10 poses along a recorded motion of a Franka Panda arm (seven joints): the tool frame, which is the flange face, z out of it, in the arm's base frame.
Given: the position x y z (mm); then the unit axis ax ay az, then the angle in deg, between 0 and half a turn.
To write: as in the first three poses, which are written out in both.
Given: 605, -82, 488, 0.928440, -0.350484, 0.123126, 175.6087
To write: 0.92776, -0.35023, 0.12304, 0.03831, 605, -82, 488
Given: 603, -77, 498, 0.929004, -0.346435, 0.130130, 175.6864
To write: 0.92835, -0.34619, 0.13004, 0.03763, 603, -77, 498
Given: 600, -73, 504, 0.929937, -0.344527, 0.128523, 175.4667
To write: 0.92921, -0.34426, 0.12842, 0.03955, 600, -73, 504
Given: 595, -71, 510, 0.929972, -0.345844, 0.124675, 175.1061
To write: 0.92912, -0.34553, 0.12456, 0.04269, 595, -71, 510
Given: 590, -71, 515, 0.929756, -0.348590, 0.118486, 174.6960
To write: 0.92876, -0.34822, 0.11836, 0.04627, 590, -71, 515
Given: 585, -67, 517, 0.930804, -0.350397, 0.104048, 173.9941
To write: 0.92953, -0.34992, 0.10391, 0.05239, 585, -67, 517
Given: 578, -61, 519, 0.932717, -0.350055, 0.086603, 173.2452
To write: 0.93110, -0.34945, 0.08645, 0.05891, 578, -61, 519
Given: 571, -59, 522, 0.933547, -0.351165, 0.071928, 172.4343
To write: 0.93151, -0.35040, 0.07177, 0.06598, 571, -59, 522
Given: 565, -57, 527, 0.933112, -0.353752, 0.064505, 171.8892
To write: 0.93078, -0.35287, 0.06434, 0.07072, 565, -57, 527
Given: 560, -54, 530, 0.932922, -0.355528, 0.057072, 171.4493
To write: 0.93033, -0.35454, 0.05691, 0.07455, 560, -54, 530
